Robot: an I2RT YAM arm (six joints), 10 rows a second.
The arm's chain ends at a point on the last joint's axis. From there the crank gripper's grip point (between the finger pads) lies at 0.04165 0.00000 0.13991 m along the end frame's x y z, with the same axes.
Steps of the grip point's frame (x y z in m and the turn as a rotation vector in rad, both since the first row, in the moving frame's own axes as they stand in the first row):
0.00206 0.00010 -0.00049 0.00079 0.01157 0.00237
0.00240 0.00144 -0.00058 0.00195 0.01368 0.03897
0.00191 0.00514 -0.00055 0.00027 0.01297 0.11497
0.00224 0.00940 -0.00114 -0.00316 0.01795 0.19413
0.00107 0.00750 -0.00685 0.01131 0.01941 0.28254
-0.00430 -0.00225 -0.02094 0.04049 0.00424 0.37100
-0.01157 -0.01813 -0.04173 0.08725 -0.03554 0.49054
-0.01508 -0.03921 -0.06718 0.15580 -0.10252 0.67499
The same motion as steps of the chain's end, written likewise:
0.00044 0.00011 0.00000 0.00079 0.01157 0.00237
0.00052 0.00005 0.00000 0.00195 0.01368 0.03897
0.00038 0.00030 0.00000 0.00027 0.01297 0.11497
0.00058 0.00068 -0.00036 -0.00316 0.01795 0.19413
-0.00017 -0.00294 -0.00608 0.01131 0.01941 0.28254
-0.00308 -0.01192 -0.02096 0.04049 0.00424 0.37100
-0.00480 -0.02476 -0.04341 0.08725 -0.03554 0.49054
0.00038 -0.04006 -0.07088 0.15580 -0.10252 0.67499

